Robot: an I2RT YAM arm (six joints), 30 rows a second.
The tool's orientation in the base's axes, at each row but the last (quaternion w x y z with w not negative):
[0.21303, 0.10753, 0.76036, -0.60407]
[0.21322, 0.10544, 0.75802, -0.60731]
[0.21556, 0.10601, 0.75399, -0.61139]
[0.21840, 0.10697, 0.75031, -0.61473]
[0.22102, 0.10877, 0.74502, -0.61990]
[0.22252, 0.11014, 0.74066, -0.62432]
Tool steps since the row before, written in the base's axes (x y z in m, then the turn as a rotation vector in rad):
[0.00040, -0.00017, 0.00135, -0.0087, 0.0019, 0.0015]
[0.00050, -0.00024, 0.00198, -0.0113, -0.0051, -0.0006]
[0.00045, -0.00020, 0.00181, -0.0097, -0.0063, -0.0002]
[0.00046, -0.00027, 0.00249, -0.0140, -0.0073, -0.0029]
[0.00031, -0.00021, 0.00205, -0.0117, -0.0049, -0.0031]
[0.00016, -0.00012, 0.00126, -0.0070, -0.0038, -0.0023]
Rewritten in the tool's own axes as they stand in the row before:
[-0.00095, -0.00105, 0.00000, 0.0069, -0.0045, -0.0038]
[-0.00131, -0.00158, -0.00001, 0.0108, -0.0054, 0.0028]
[-0.00120, -0.00144, -0.00001, 0.0093, -0.0054, 0.0042]
[-0.00152, -0.00204, -0.00002, 0.0145, -0.0051, 0.0048]
[-0.00120, -0.00170, -0.00001, 0.0123, -0.0034, 0.0029]
[-0.00072, -0.00106, -0.00001, 0.0076, -0.0018, 0.0026]

